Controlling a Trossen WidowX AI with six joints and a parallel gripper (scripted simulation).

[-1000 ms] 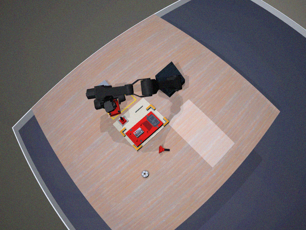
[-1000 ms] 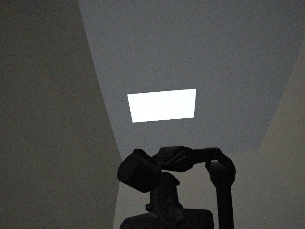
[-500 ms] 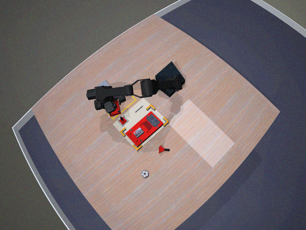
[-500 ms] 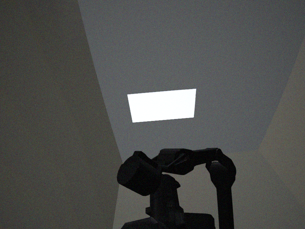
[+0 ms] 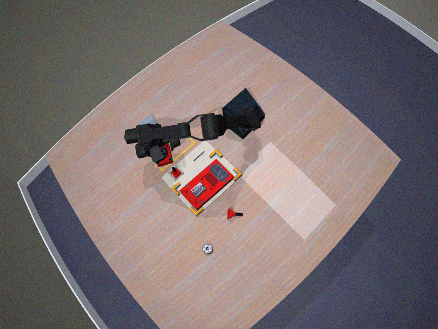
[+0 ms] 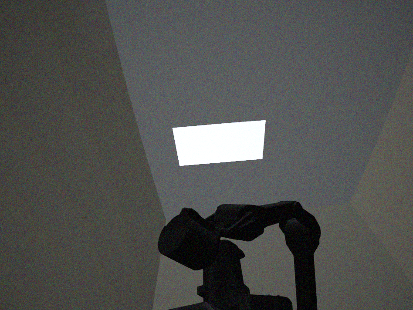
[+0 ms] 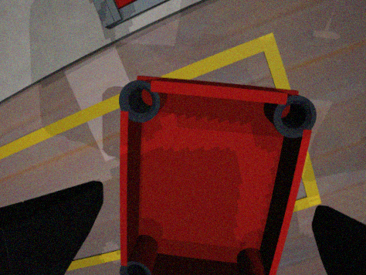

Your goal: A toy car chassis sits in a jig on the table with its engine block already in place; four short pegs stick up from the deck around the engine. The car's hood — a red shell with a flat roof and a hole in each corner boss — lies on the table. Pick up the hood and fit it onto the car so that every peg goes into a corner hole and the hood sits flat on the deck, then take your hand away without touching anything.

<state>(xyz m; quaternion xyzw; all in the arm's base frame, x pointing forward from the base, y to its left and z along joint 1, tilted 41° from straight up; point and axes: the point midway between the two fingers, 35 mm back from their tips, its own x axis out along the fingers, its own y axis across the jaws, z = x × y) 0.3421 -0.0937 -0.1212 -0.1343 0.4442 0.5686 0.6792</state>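
The red hood lies 10 mm below my gripper tip. Also, from my gripper tip: grey engine block 240 mm to the left.
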